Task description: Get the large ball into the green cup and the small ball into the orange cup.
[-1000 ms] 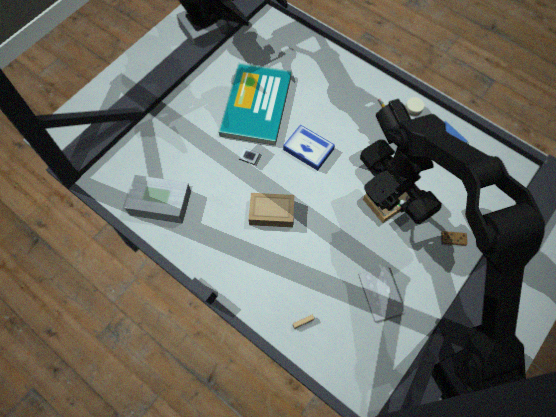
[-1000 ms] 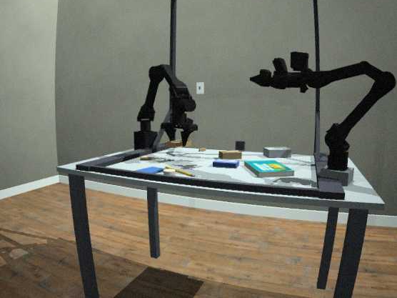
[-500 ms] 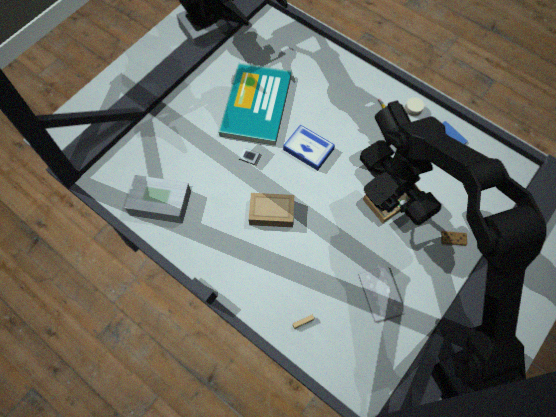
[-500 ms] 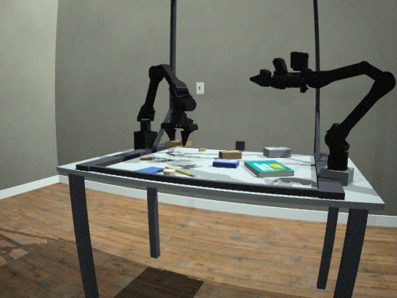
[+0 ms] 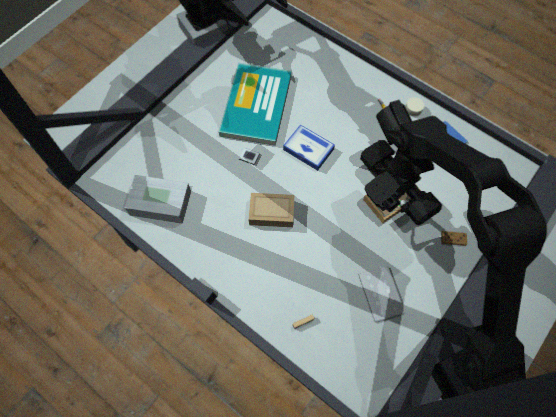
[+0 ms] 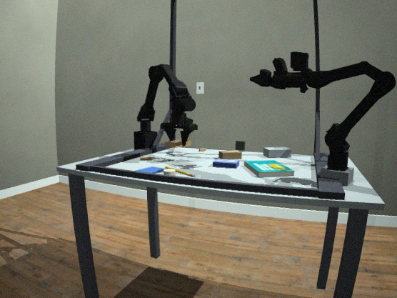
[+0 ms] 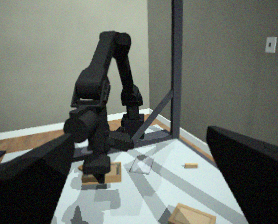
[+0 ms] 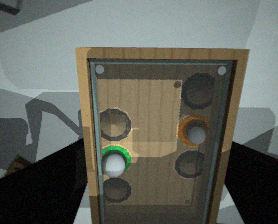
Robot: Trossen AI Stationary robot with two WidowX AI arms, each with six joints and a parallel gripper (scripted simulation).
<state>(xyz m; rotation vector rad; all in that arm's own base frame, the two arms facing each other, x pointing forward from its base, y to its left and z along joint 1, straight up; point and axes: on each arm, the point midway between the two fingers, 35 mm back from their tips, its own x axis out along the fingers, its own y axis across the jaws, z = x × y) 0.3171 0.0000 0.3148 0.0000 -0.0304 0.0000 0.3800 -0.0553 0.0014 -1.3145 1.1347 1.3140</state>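
My right gripper is now 3 cm above the covered wooden puzzle.
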